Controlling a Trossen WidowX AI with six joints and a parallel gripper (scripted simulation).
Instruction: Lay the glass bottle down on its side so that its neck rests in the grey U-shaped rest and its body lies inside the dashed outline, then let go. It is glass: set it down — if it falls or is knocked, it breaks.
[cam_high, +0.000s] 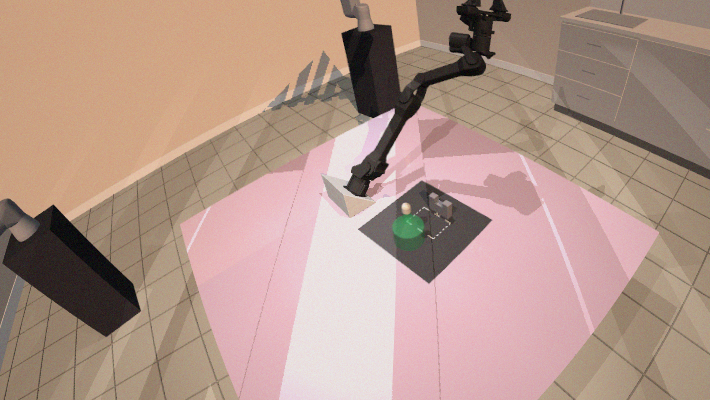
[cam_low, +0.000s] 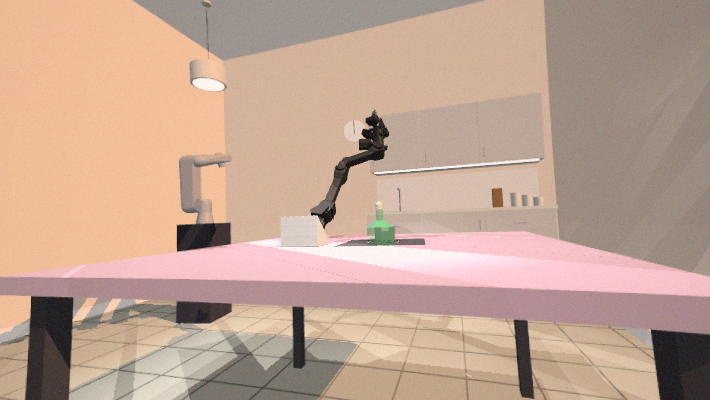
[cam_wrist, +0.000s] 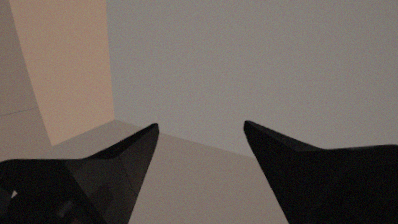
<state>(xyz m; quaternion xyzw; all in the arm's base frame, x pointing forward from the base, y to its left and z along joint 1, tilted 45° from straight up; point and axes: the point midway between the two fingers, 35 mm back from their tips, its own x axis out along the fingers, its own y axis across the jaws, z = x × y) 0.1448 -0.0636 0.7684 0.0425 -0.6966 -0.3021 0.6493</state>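
My gripper tip is now 570 mm above the green glass bottle, 510 mm to the left of it and 40 mm short of it. From my gripper tip the other things lie so: dark mat: 660 mm below, 430 mm to the right, 40 mm ahead.
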